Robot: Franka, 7 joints.
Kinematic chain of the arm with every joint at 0, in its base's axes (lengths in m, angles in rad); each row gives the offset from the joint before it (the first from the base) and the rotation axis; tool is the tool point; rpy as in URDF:
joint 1: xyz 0 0 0.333 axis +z
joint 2: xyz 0 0 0 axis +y
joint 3: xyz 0 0 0.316 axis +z
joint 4: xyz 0.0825 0 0 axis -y
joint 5: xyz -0.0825 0 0.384 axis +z
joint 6: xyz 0 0 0 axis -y
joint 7: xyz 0.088 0 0 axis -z
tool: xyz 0 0 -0.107 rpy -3.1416 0 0
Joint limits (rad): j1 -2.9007..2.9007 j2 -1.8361..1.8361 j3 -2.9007..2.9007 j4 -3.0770..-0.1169 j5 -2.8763..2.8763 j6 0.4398..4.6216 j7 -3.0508..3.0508
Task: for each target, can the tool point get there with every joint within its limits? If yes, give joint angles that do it. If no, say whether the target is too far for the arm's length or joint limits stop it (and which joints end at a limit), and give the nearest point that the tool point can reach.
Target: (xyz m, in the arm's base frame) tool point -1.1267 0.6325 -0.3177
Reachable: no: too far | nearest point -0.6681 0.3751 -0.0529 | short by 0.589 m
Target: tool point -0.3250 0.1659 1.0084
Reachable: yes | joints 0.6488 -0.1516 1.4794 -1.0098 -0.6647 3.8884 -1.2219
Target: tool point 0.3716 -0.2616 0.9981
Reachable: yes | joints -2.1629 -0.0759 1.6116 -1.0012 -1.7008 1.8445 1.4701
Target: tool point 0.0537 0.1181 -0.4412
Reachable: no: joint limits stop it (at a limit: joint 2) | nearest point 0.0637 0.1401 -0.3448 | short by 0.099 m
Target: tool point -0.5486 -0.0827 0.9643
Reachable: yes | joints -2.4553 0.5240 -1.4328 -0.5633 -1.7621 2.8864 1.4359
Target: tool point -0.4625 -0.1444 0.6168
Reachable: yes | joints -0.9140 -0.0076 -1.7134 -1.6153 -0.8034 0.9395 0.6376
